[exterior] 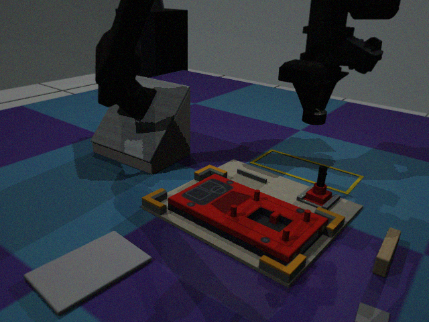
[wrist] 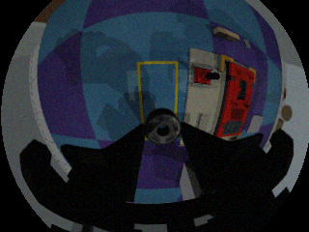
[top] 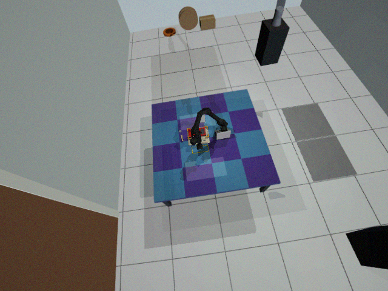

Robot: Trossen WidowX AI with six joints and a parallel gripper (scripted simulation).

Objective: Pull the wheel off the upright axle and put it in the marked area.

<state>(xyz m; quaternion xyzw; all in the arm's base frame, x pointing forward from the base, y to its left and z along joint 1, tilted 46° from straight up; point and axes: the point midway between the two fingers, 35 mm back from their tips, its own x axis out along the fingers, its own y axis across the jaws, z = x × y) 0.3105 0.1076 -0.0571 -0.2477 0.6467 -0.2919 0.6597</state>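
The grey wheel is right at my gripper tip. The rest, counted from my gripper tip: tan bar: 18 cm ahead, 18 cm to the right, 9 cm below.
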